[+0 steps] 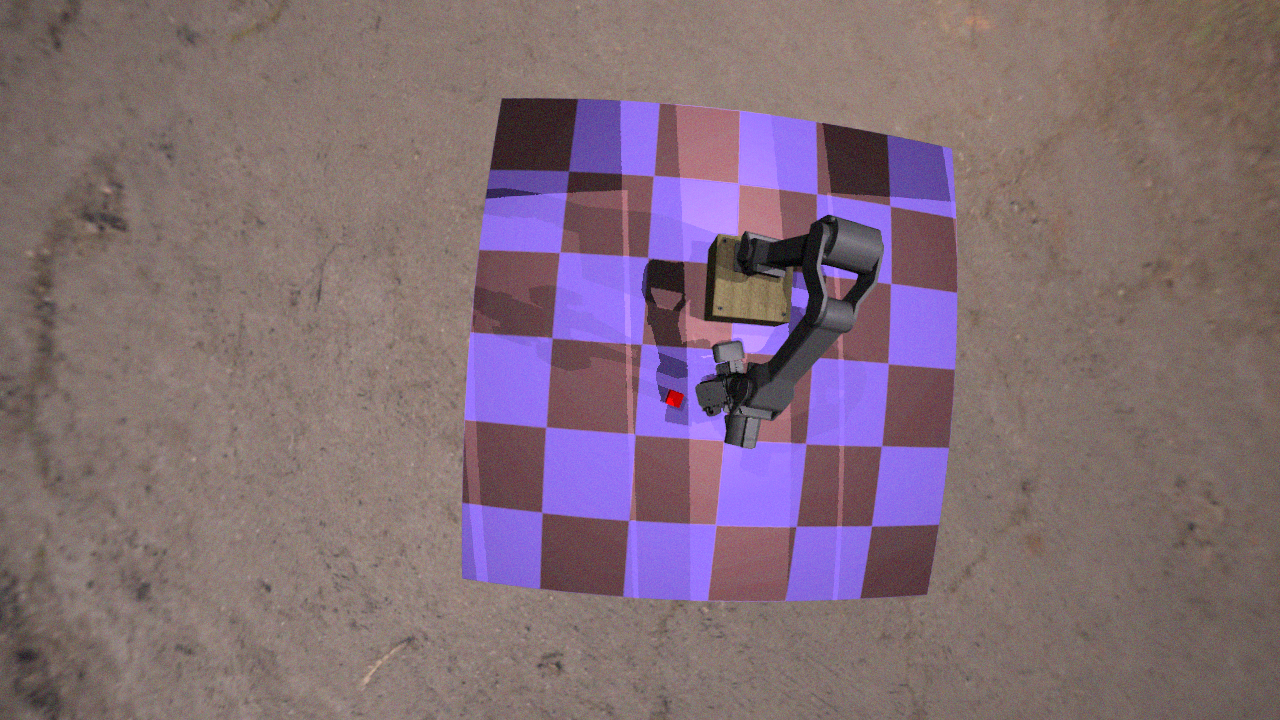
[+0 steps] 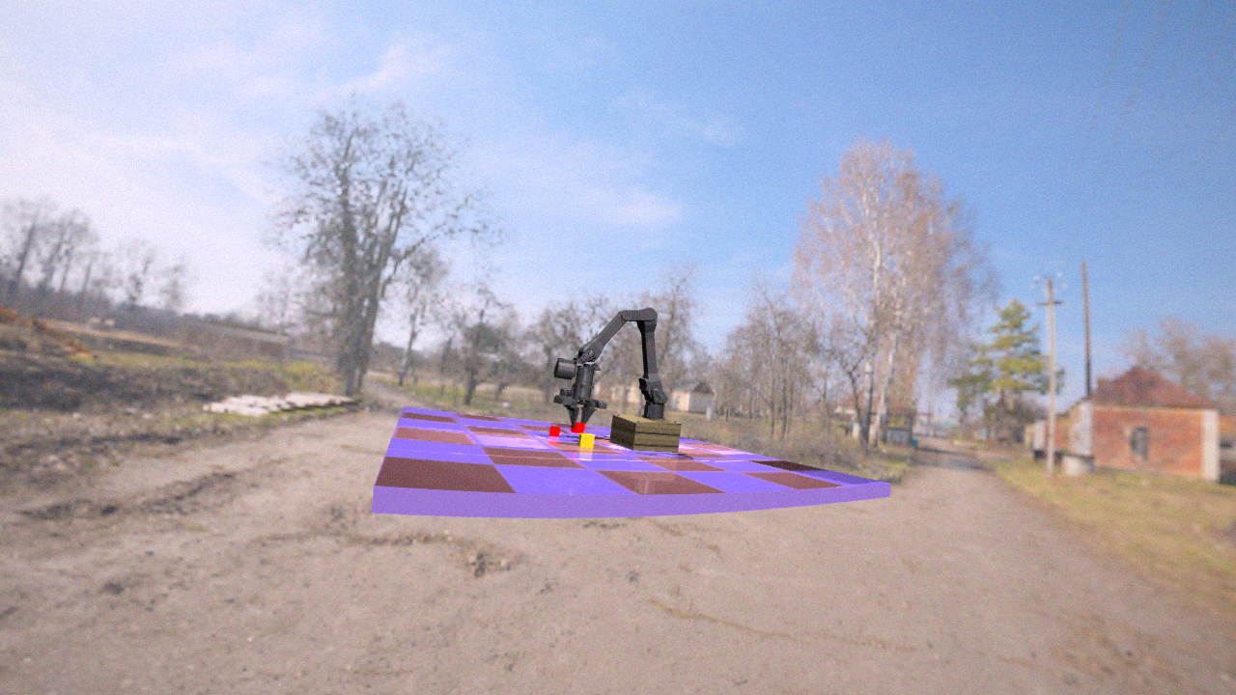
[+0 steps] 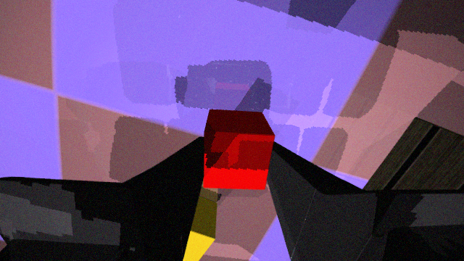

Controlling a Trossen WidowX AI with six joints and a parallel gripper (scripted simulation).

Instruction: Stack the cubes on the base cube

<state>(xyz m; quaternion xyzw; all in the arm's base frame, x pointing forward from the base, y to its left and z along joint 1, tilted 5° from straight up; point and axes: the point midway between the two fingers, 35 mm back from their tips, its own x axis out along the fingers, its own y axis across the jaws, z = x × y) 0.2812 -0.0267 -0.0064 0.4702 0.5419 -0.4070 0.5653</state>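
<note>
The yellow base cube is 10 mm ahead of my gripper tip, 110 mm to the left of it and 30 mm below it. Also, from my gripper tip: red cube: right at my gripper tip.
</note>
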